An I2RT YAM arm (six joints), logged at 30 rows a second.
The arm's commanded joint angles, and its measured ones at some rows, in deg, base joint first. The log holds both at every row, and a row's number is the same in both.
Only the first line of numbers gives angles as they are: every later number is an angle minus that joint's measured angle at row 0.
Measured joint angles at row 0: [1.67, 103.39, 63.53, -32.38, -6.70, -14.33]
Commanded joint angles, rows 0 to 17: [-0.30, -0.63, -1.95, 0.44, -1.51, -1.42]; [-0.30, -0.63, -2.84, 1.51, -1.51, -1.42]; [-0.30, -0.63, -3.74, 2.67, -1.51, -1.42]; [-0.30, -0.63, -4.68, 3.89, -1.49, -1.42]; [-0.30, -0.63, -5.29, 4.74, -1.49, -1.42]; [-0.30, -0.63, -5.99, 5.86, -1.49, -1.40]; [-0.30, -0.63, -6.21, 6.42, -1.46, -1.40]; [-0.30, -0.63, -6.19, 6.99, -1.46, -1.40]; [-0.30, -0.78, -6.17, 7.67, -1.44, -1.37]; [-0.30, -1.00, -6.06, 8.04, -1.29, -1.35]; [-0.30, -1.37, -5.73, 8.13, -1.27, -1.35]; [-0.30, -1.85, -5.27, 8.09, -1.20, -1.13]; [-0.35, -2.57, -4.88, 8.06, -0.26, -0.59]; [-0.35, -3.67, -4.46, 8.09, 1.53, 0.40]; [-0.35, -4.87, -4.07, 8.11, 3.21, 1.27]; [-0.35, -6.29, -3.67, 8.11, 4.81, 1.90]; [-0.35, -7.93, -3.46, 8.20, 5.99, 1.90]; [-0.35, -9.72, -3.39, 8.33, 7.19, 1.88]
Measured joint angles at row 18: [-0.28, -4.06, -5.73, 8.02, 2.60, 0.24]
